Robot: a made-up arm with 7 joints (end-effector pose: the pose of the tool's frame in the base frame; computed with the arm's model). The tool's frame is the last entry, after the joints.
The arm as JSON. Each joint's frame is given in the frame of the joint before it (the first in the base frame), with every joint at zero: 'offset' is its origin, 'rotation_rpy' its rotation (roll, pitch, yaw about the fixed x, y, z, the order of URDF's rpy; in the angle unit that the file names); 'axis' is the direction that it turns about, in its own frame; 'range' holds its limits. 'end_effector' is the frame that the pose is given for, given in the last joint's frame.
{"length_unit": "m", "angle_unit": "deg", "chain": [
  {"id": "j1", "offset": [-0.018, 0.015, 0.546], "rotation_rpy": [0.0, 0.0, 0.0], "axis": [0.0, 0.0, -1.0], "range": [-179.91, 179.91]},
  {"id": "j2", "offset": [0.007, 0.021, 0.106], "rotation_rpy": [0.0, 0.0, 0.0], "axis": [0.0, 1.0, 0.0], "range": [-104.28, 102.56]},
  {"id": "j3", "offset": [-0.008, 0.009, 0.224], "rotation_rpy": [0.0, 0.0, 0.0], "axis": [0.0, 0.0, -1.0], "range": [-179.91, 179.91]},
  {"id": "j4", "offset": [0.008, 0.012, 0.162], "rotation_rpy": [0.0, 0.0, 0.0], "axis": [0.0, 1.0, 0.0], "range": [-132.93, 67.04]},
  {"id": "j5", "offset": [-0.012, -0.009, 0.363], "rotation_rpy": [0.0, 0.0, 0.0], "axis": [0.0, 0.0, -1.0], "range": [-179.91, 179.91]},
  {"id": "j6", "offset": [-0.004, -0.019, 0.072], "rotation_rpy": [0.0, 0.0, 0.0], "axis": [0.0, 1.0, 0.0], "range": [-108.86, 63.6]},
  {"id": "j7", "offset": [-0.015, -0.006, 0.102], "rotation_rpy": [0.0, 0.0, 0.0], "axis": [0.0, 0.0, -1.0], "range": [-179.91, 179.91]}
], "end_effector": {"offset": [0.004, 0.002, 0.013], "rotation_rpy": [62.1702, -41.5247, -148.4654]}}
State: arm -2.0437 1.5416 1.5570 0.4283 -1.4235 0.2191 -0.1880
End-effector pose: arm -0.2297 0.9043 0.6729 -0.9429 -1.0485 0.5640
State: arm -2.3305 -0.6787 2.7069 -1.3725 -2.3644 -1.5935 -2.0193
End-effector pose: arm -0.1296 -0.2283 1.2777 -2.0467 0.7884 -2.0391
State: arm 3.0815 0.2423 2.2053 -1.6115 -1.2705 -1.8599 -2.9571
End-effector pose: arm -0.2080 -0.3932 0.9627 0.1232 0.4659 -0.9782
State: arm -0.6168 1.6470 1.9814 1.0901 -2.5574 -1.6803 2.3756
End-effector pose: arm 0.5884 0.0335 0.8220 1.2766 -0.9232 1.6691
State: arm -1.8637 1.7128 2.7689 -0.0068 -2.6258 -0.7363 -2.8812
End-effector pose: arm -0.2966 0.8769 0.6228 0.4627 1.3008 1.6337
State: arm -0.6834 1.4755 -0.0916 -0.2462 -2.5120 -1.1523 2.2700
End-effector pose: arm 0.6602 0.5517 0.7483 -1.4363 0.3589 -0.4359
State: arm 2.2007 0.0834 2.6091 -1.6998 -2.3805 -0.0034 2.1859
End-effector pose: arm -0.0718 -0.5600 0.9502 2.2661 -0.6188 -1.2511
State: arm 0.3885 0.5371 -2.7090 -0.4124 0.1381 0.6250 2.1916
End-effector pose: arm 0.5375 -0.2273 1.3336 -0.6984 -1.1005 -1.5928
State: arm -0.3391 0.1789 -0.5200 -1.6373 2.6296 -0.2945 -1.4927
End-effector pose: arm -0.3424 -0.3047 1.1082 0.5605 -0.5890 -2.8768
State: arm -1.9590 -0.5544 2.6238 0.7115 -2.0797 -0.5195 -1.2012
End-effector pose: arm 0.3550 -0.5935 1.1027 2.3068 -0.2551 -0.6901
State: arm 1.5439 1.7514 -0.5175 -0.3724 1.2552 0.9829 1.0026
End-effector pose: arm -0.1327 -0.8596 0.6243 -2.0338 2.1152 0.1495
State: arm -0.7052 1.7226 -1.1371 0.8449 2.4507 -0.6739 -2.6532
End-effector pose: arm 0.2112 0.7937 0.4525 -0.3776 0.4529 1.3600
